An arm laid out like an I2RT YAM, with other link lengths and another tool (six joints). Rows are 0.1 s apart.
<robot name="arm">
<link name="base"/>
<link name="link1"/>
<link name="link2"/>
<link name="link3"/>
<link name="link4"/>
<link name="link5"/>
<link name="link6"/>
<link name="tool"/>
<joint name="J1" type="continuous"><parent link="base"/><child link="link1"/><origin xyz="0 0 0.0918" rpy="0 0 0"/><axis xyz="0 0 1"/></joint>
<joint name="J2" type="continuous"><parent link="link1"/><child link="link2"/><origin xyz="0.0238 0.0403 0.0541" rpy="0 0 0"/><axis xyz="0 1 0"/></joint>
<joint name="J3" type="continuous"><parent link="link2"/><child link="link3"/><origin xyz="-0.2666 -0.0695 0" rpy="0 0 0"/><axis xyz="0 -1 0"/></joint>
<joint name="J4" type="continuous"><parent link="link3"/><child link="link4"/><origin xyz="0.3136 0.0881 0.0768" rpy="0 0 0"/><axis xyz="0 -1 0"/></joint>
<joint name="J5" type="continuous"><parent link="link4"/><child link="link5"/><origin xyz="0.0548 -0.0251 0.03" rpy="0 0 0"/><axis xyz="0 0 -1"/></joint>
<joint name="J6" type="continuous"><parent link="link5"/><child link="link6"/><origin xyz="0.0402 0 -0.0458" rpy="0 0 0"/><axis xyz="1 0 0"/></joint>
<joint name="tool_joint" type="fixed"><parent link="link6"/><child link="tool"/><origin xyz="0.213 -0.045 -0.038" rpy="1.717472 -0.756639 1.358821"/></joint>
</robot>
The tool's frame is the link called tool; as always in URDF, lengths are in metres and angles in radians. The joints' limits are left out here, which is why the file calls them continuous.
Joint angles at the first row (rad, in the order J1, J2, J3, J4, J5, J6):
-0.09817 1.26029 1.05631 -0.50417 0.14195 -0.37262
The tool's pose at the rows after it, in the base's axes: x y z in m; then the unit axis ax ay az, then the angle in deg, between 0 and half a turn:
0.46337 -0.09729 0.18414 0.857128 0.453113 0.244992 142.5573
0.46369 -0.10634 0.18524 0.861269 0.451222 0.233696 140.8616
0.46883 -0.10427 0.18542 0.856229 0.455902 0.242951 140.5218
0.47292 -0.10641 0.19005 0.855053 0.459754 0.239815 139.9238
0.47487 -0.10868 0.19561 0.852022 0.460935 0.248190 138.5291
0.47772 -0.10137 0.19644 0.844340 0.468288 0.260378 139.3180
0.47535 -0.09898 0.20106 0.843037 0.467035 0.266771 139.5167
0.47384 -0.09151 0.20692 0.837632 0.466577 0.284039 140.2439
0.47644 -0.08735 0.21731 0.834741 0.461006 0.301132 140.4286
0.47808 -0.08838 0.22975 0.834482 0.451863 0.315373 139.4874
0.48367 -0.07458 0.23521 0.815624 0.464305 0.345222 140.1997
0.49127 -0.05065 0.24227 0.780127 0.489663 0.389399 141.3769
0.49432 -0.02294 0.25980 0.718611 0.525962 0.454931 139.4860
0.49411 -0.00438 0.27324 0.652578 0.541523 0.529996 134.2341
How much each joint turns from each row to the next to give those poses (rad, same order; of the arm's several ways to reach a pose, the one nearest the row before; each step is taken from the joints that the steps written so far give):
0.00000 0.01985 0.00900 -0.01157 -0.02483 -0.01367
-0.00002 0.01266 0.00517 0.00738 0.03613 -0.00998
0.00038 -0.00086 -0.01068 0.02761 -0.01063 -0.01113
0.00089 0.01623 0.02316 -0.00581 0.00811 -0.01161
-0.00122 -0.01509 -0.01538 0.02824 0.00521 -0.01412
0.00023 -0.00949 -0.00668 0.00713 -0.03110 -0.00687
-0.00025 -0.01806 -0.00263 -0.00746 -0.00901 0.00410
0.00005 -0.03046 -0.01209 0.00124 -0.02903 0.00766
-0.00008 -0.01322 0.00881 0.00392 -0.01702 0.01299
0.00001 -0.01522 0.00482 0.01333 0.00418 0.01012
0.00002 -0.02874 -0.02820 0.03918 -0.05797 -0.01453
-0.00003 -0.04239 -0.04889 0.06365 -0.09838 -0.03241
0.00000 -0.09702 -0.11486 0.13723 -0.11129 -0.07328
0.00013 -0.10444 -0.18493 0.25542 -0.07266 -0.05780

